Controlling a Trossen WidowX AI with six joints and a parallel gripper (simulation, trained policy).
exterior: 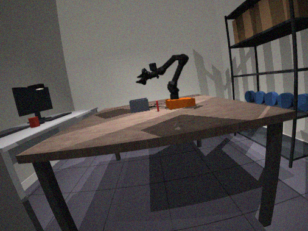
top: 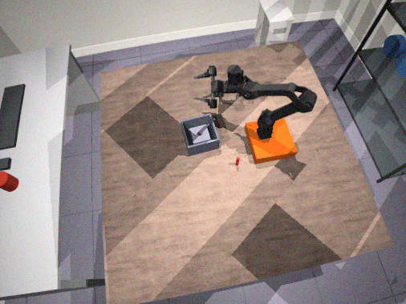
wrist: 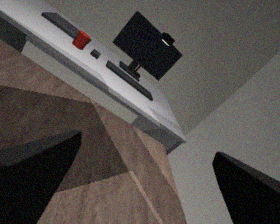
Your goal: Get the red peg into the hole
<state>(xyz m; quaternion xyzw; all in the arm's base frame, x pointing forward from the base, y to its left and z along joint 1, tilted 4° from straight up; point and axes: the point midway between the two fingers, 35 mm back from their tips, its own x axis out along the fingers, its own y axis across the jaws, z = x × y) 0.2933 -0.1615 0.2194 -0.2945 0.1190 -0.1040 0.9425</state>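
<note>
Right now the red peg is 290 mm to the left of my gripper tip, 240 mm below it and 150 mm behind it. Round my gripper tip: pale plate 240 mm below, 120 mm to the left; grey box 260 mm below, 120 mm to the left.
</note>
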